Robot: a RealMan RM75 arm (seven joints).
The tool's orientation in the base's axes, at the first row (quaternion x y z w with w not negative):
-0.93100, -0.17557, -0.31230, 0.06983
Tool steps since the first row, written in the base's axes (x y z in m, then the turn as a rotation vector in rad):
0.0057, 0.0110, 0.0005, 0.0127, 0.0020, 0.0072
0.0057, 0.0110, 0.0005, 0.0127, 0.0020, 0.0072
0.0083, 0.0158, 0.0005, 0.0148, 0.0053, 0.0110
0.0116, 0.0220, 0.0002, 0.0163, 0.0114, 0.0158
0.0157, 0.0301, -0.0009, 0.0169, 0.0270, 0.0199
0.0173, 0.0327, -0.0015, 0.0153, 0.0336, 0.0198
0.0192, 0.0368, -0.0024, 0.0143, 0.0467, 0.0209
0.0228, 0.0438, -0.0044, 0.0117, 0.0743, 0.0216
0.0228, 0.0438, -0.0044, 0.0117, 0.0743, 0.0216
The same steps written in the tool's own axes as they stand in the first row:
0.0077, -0.0081, 0.0054, 0.0144, 0.0027, 0.0018
0.0077, -0.0081, 0.0054, 0.0144, 0.0027, 0.0018
0.0109, -0.0116, 0.0080, 0.0192, 0.0003, 0.0008
0.0150, -0.0161, 0.0116, 0.0249, -0.0049, -0.0008
0.0197, -0.0221, 0.0167, 0.0323, -0.0192, 0.0001
0.0212, -0.0239, 0.0187, 0.0329, -0.0259, 0.0008
0.0232, -0.0270, 0.0214, 0.0365, -0.0385, 0.0025
0.0267, -0.0321, 0.0267, 0.0428, -0.0651, 0.0071
0.0267, -0.0321, 0.0267, 0.0428, -0.0651, 0.0071

